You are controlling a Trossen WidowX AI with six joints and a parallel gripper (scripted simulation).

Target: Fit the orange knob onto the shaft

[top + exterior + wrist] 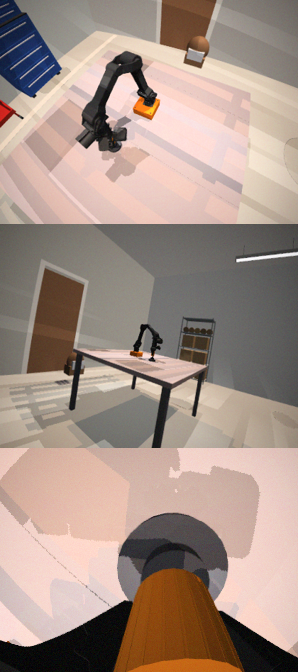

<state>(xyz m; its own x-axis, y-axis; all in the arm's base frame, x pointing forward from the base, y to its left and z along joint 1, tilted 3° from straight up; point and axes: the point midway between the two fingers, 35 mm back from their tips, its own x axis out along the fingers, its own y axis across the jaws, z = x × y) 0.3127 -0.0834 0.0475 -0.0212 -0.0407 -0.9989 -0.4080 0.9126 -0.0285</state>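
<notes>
My gripper tip is 40 mm above the round pedestal. Round my gripper tip: orange knob (20 mm above).
</notes>
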